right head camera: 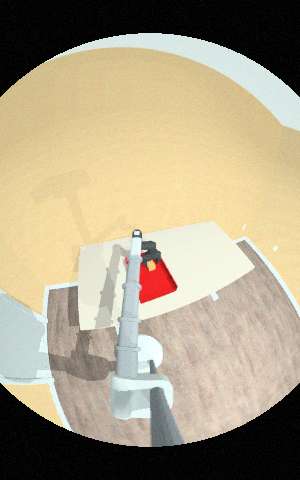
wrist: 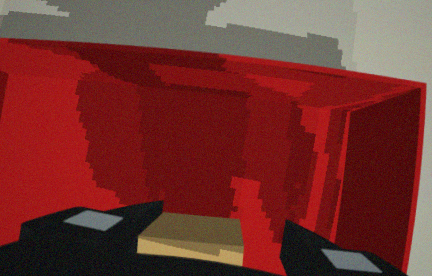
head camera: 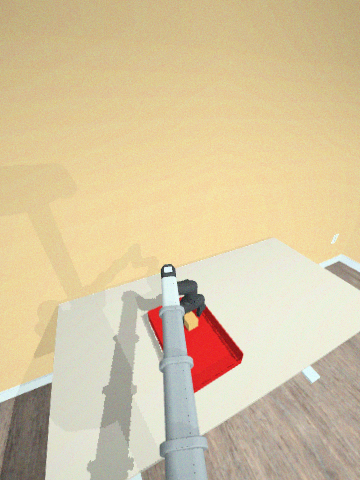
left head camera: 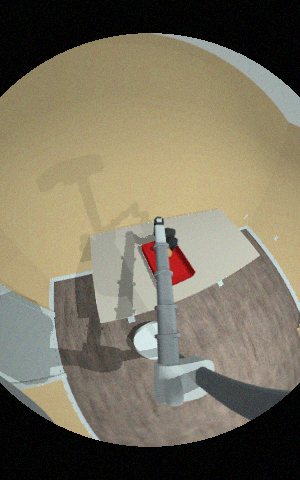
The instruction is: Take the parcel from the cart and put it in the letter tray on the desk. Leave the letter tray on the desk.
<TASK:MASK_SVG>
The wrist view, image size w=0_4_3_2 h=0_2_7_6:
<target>gripper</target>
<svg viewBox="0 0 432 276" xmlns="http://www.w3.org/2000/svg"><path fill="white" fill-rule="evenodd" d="M279 257L287 276L408 276L371 252L343 249L286 219ZM283 275L216 261L137 253L138 235L162 214L164 200L134 204L106 211L87 207L65 209L23 222L21 224L19 240L0 246L0 276Z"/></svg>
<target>parcel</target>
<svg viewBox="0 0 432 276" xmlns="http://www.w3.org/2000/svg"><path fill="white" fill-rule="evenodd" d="M138 235L137 253L195 258L238 266L243 264L244 243L240 219L163 212Z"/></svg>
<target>red letter tray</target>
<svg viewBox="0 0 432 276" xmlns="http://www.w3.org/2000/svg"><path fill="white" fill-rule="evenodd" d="M0 38L0 246L19 240L21 224L23 222L65 209L87 207L106 211L134 204L164 200L162 213L169 212L240 219L244 243L243 267L287 276L279 257L285 221L287 219L326 238L343 249L371 252L407 274L420 182L427 83L342 69L218 53L118 44Z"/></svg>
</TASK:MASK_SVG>
